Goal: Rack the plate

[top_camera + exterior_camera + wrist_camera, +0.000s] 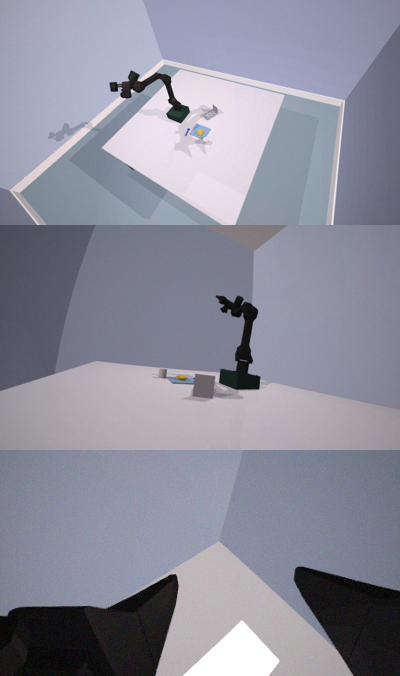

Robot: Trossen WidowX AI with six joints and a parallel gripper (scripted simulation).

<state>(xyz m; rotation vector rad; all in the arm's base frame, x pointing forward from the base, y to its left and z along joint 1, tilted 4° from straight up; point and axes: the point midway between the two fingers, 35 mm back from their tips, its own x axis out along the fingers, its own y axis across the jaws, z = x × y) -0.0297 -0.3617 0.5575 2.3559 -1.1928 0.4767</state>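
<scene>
My gripper tip is 64 cm above the yellow plate, 34 cm short of it and 22 cm to the right of it. Round my gripper tip: light blue mat 65 cm below, 34 cm ahead, 23 cm to the left; then blue spoon 65 cm below, 22 cm ahead, 20 cm to the left; then white cup 63 cm below, 43 cm ahead, 14 cm to the left.
</scene>
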